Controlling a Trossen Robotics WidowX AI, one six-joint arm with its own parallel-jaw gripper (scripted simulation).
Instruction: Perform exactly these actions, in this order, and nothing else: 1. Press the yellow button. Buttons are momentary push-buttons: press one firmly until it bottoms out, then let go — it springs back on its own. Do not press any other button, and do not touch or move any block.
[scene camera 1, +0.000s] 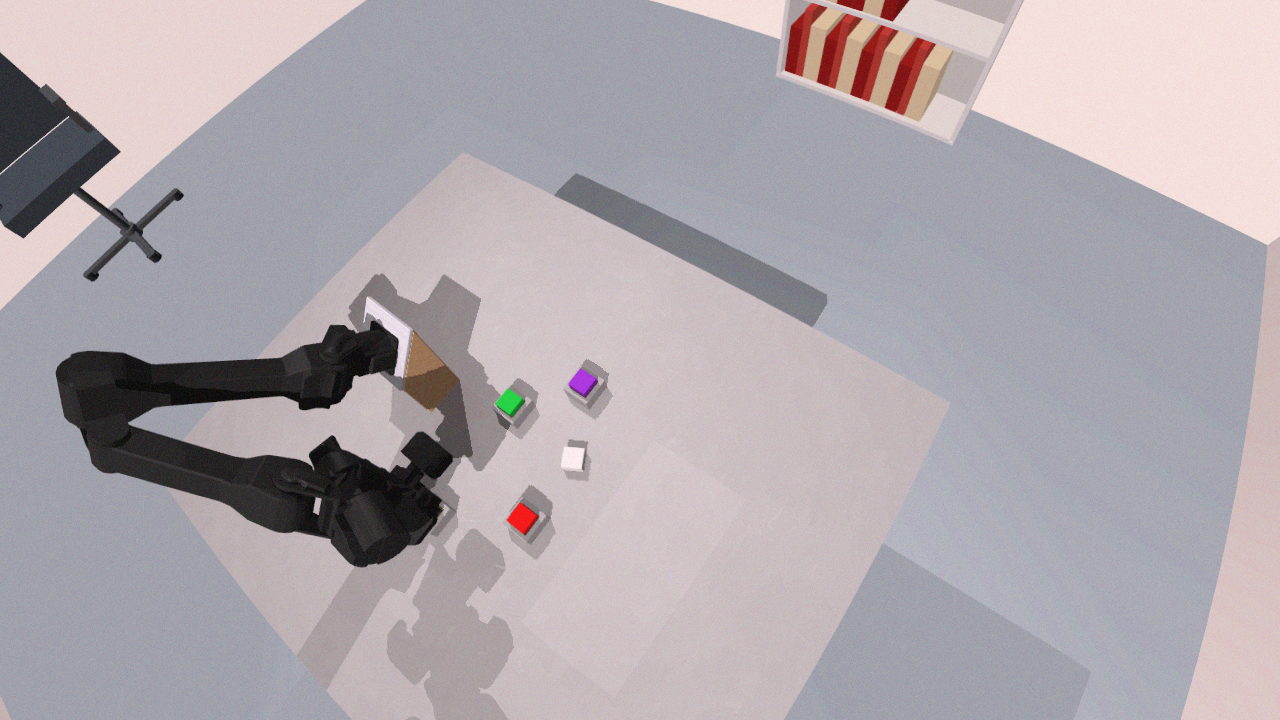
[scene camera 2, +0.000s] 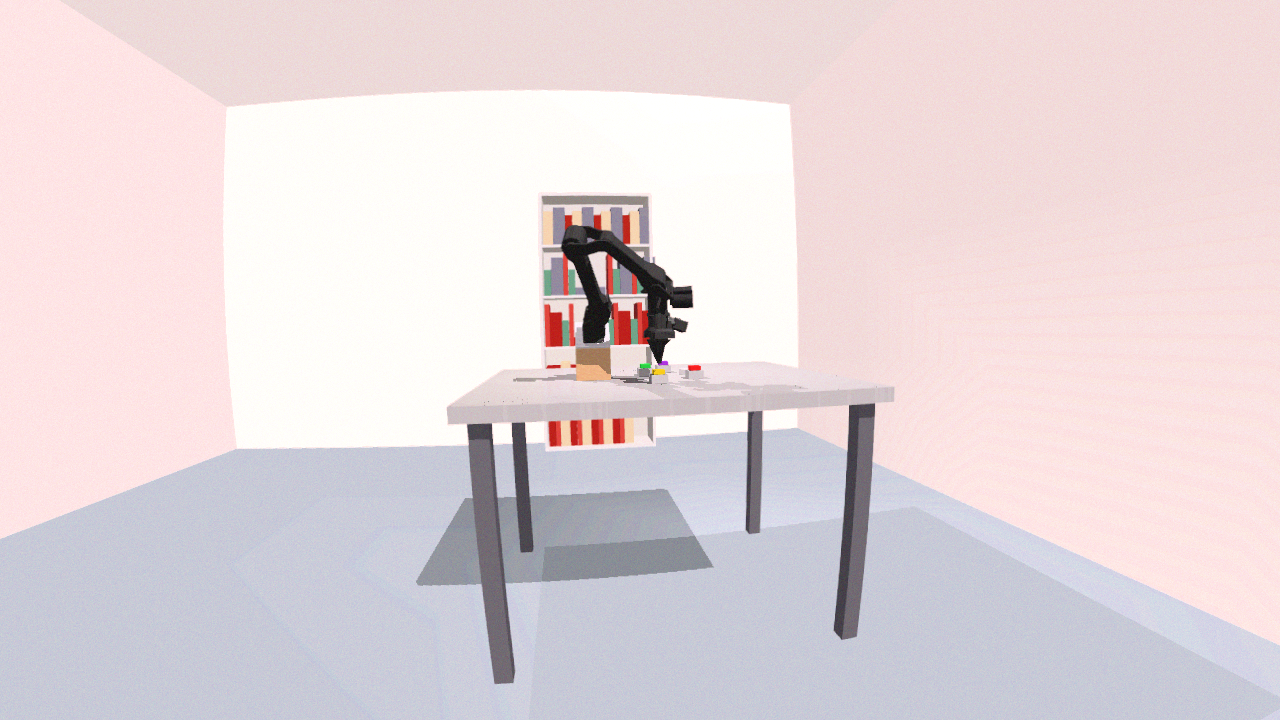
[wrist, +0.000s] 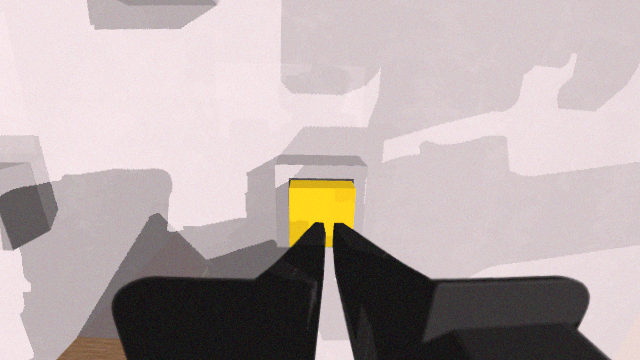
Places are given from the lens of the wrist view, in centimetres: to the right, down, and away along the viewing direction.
my gripper (wrist: 327, 232): 0, 2, 11
yellow button (wrist: 310, 201): 0, 1, 13
